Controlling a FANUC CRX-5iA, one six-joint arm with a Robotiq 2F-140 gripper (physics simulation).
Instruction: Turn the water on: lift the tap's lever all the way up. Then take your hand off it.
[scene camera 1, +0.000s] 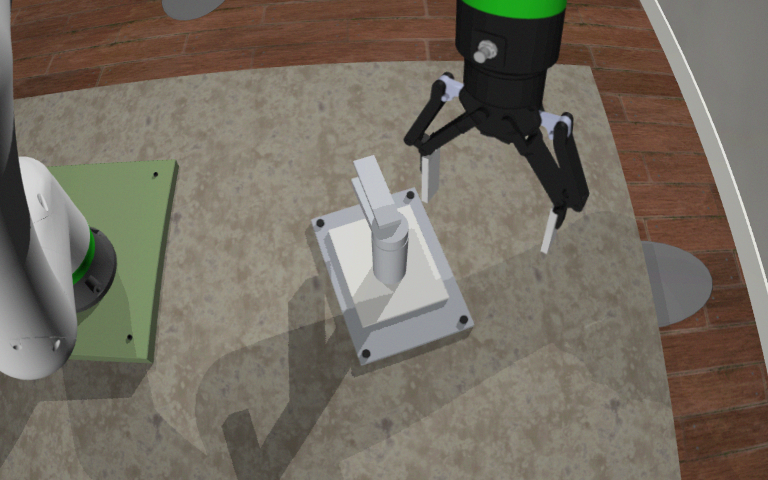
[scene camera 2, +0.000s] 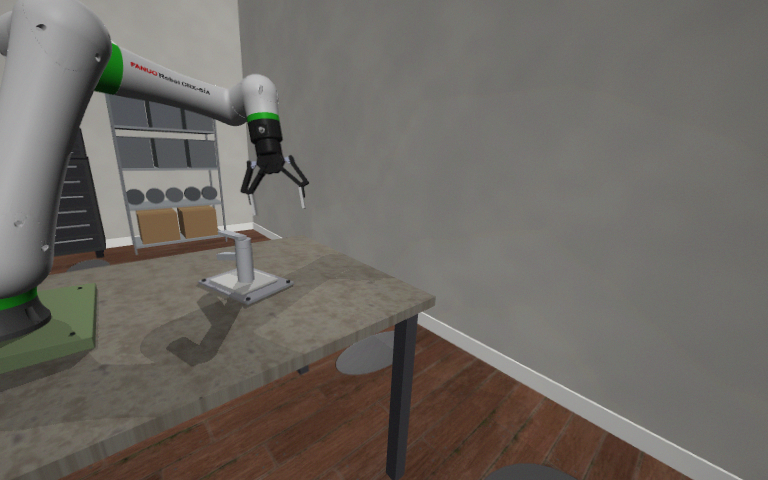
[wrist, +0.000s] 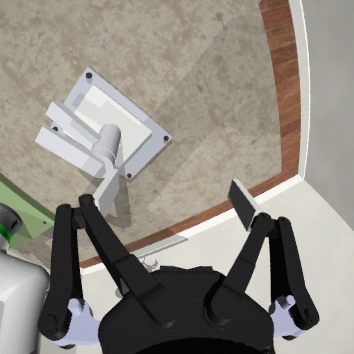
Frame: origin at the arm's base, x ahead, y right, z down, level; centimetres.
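Where they show: gripper, fingertip midpoint: (scene camera 1: 488, 218) (scene camera 2: 280, 212) (wrist: 175, 183); arm's base at its link origin: (scene camera 1: 76, 270) (scene camera 2: 1, 327) (wrist: 1, 216).
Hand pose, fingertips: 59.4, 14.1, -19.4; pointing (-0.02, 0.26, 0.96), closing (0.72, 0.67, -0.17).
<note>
Each offset is from my fingertips to the top centre of the thing, as dx, dy, dz. "pt": to the spot under its first point. Level surfaces: height alone.
A grey tap @(pt -10.5, -3.0, +13.9) (scene camera 1: 389, 263) (scene camera 2: 244, 263) (wrist: 106, 145) stands upright on a bolted base plate @(-9.9, -5.4, +21.4) (scene camera 1: 416, 333) (wrist: 147, 151). Its lever @(-10.6, -10.4, +7.0) (scene camera 1: 373, 183) (scene camera 2: 231, 233) (wrist: 65, 147) runs from the column's top over the spout @(-10.8, -12.3, +12.7) (scene camera 2: 226, 256) (wrist: 75, 122); in scene camera 2 it slopes slightly upward to its free end. My gripper (scene camera 1: 485, 225) (scene camera 2: 279, 209) (wrist: 175, 183) is wide open and empty. It hangs above the tap's height, on the side away from the lever's free end. In the wrist view one finger pad overlaps the column's top edge; scene camera 2 shows them apart.
The arm's base stands on a green plate (scene camera 1: 161, 266) (scene camera 2: 84, 322) (wrist: 20, 210) at the left of the table @(dz +22.6) (scene camera 1: 254, 141) (scene camera 2: 339, 294). A grey wall (scene camera 2: 538, 169) rises beyond the table. A shelf unit (scene camera 2: 169, 168) with boxes stands in the background.
</note>
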